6 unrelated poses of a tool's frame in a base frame.
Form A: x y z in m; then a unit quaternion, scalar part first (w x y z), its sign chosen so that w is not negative.
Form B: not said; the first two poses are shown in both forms.
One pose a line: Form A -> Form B
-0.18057, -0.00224, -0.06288, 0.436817, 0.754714, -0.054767, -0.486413 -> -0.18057, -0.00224, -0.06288, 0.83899, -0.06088, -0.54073, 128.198
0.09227, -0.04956, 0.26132, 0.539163, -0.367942, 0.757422, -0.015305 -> 0.09227, -0.04956, 0.26132, -0.43688, 0.89934, -0.01817, 114.747
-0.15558, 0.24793, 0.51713, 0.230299, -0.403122, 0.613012, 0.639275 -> -0.15558, 0.24793, 0.51713, -0.41426, 0.62994, 0.65693, 153.371
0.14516, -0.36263, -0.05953, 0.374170, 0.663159, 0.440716, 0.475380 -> 0.14516, -0.36263, -0.05953, 0.71510, 0.47524, 0.51262, 136.054
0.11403, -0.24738, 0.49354, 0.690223, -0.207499, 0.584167, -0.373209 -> 0.11403, -0.24738, 0.49354, -0.28676, 0.80731, -0.51577, 92.704
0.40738, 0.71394, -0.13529, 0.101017, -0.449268, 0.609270, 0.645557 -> 0.40738, 0.71394, -0.13529, -0.45158, 0.61240, 0.64888, 168.405
